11 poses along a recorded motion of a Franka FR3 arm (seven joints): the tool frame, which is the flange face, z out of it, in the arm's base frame.
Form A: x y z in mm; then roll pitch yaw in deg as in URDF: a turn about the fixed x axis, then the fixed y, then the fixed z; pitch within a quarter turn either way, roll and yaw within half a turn.
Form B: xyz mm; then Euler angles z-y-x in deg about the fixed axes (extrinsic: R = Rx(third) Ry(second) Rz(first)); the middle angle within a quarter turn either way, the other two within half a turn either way. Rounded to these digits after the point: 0 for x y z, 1 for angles.
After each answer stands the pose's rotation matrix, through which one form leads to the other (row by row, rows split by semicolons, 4 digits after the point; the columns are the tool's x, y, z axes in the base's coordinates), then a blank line. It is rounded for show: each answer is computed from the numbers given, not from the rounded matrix.
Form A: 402 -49 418 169.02 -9.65 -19.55
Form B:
402 -49 418 21.1 5.2 166.4
0.9290 -0.3586 0.0913; -0.3299 -0.9144 -0.2346; 0.1676 0.1878 -0.9678

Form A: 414 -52 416 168.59 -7.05 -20.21
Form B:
414 -52 416 21.2 2.6 166.9
0.9313 -0.3614 0.0446; -0.3429 -0.9115 -0.2272; 0.1227 0.1963 -0.9728

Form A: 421 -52 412 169.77 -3.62 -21.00
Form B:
421 -52 412 21.3 -0.3 169.2
0.9317 -0.3631 -0.0056; -0.3577 -0.9147 -0.1881; 0.0631 0.1772 -0.9821

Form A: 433 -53 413 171.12 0.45 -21.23
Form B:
433 -53 413 20.9 -3.6 171.9
0.9321 -0.3566 -0.0631; -0.3621 -0.9214 -0.1411; -0.0079 0.1544 -0.9880

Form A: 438 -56 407 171.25 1.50 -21.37
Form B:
438 -56 407 21.0 -4.6 172.4
0.9309 -0.3564 -0.0795; -0.3643 -0.9219 -0.1322; -0.0262 0.1521 -0.9880

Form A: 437 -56 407 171.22 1.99 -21.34
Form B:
437 -56 407 20.9 -5.0 172.5
0.9309 -0.3547 -0.0875; -0.3637 -0.9225 -0.1297; -0.0347 0.1525 -0.9877

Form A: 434 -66 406 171.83 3.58 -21.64
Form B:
434 -66 406 21.0 -6.3 173.7
0.9277 -0.3568 -0.1099; -0.3681 -0.9234 -0.1093; -0.0624 0.1418 -0.9879

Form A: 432 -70 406 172.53 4.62 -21.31
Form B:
432 -70 406 20.7 -7.0 174.7
0.9286 -0.3506 -0.1216; -0.3622 -0.9275 -0.0921; -0.0805 0.1296 -0.9883

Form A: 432 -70 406 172.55 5.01 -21.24
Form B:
432 -70 406 20.6 -7.3 174.8
0.9285 -0.3487 -0.1277; -0.3609 -0.9283 -0.0895; -0.0873 0.1292 -0.9878

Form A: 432 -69 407 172.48 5.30 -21.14
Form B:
432 -69 407 20.4 -7.6 174.8
0.9287 -0.3463 -0.1326; -0.3591 -0.9290 -0.0890; -0.0924 0.1303 -0.9872

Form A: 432 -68 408 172.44 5.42 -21.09
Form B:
432 -68 408 20.4 -7.7 174.8
0.9288 -0.3451 -0.1347; -0.3582 -0.9294 -0.0891; -0.0945 0.1310 -0.9869

